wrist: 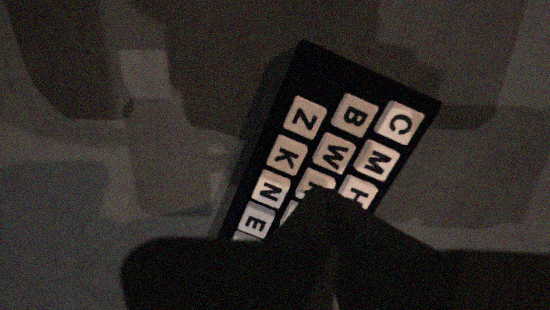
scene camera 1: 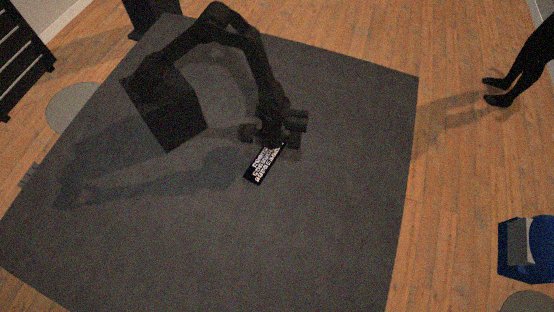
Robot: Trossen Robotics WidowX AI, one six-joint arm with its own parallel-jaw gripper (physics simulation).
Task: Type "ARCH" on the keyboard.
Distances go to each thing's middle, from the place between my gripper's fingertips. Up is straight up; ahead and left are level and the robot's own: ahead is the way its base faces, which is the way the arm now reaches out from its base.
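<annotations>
Relative to the h key [wrist: 357, 190], my hand is 1 cm above it and 2 cm short of it. Counted from my hand: c key [wrist: 398, 122], 4 cm to the left, 2 cm ahead, 1 cm below; black keyboard [scene camera 1: 259, 168], 2 cm below, 4 cm to the right.
</annotations>
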